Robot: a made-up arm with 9 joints. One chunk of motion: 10 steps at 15 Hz.
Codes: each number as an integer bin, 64 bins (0 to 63) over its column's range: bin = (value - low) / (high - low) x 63, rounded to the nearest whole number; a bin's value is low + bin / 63 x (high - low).
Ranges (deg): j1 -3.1..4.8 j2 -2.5..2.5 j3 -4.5..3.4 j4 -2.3..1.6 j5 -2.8..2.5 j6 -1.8..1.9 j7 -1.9..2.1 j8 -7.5..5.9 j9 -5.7..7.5
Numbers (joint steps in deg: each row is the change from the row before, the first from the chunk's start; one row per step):
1: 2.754 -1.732 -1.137 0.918 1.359 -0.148 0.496 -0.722 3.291
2: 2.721 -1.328 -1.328 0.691 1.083 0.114 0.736 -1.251 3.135
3: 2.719 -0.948 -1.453 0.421 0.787 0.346 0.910 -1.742 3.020
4: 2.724 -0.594 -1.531 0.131 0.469 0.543 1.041 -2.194 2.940
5: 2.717 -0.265 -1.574 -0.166 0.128 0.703 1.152 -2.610 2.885
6: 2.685 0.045 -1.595 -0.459 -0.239 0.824 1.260 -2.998 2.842
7: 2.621 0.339 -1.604 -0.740 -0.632 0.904 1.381 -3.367 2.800
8: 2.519 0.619 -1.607 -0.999 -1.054 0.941 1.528 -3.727 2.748
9: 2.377 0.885 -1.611 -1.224 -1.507 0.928 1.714 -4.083 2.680
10: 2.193 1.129 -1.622 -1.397 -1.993 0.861 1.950 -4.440 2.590
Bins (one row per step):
1: 47 10 27 52 49 28 38 32 43
2: 46 15 25 48 46 33 42 29 42
3: 46 20 24 44 43 37 44 27 42
4: 46 24 24 39 39 40 46 25 41
5: 46 28 23 34 35 43 48 23 41
6: 46 32 23 30 30 45 50 21 41
7: 46 36 23 25 26 46 52 19 41
8: 45 39 23 21 21 47 54 18 40
9: 44 43 23 17 15 46 57 16 40
10: 42 46 23 15 10 45 61 14 40

